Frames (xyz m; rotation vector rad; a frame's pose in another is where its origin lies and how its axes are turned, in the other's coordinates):
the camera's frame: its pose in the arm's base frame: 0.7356 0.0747 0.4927 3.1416 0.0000 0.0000
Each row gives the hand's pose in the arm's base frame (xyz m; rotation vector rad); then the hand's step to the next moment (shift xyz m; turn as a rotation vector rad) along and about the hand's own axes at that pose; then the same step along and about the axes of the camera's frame.
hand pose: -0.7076 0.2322 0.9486 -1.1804 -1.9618 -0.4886
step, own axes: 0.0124 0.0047 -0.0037 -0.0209 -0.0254 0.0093
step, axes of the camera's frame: 0.0024 -0.0069 -0.0117 -0.0204 0.0183 0.0204
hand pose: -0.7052 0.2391 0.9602 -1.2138 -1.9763 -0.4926
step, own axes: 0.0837 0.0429 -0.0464 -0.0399 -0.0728 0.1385
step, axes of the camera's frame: 0.0337 -0.0393 -0.0912 -0.1083 -0.0325 0.1153
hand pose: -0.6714 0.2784 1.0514 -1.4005 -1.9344 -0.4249
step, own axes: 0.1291 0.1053 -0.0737 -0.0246 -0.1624 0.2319
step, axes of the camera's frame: 0.1008 -0.0815 -0.1280 -0.2259 -0.0690 0.1580
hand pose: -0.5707 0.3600 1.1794 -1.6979 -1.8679 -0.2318
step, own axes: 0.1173 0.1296 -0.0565 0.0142 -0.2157 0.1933
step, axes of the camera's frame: 0.1402 -0.0925 -0.0743 -0.2649 -0.0734 0.0924
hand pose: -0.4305 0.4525 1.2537 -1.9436 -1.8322 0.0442
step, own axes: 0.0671 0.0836 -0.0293 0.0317 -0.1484 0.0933
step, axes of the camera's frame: 0.0954 -0.0547 -0.0161 -0.1666 -0.0592 0.0219
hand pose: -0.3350 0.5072 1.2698 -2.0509 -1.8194 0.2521
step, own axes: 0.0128 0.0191 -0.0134 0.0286 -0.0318 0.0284
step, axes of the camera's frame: 0.0244 -0.0087 -0.0061 -0.0358 -0.0355 0.0097
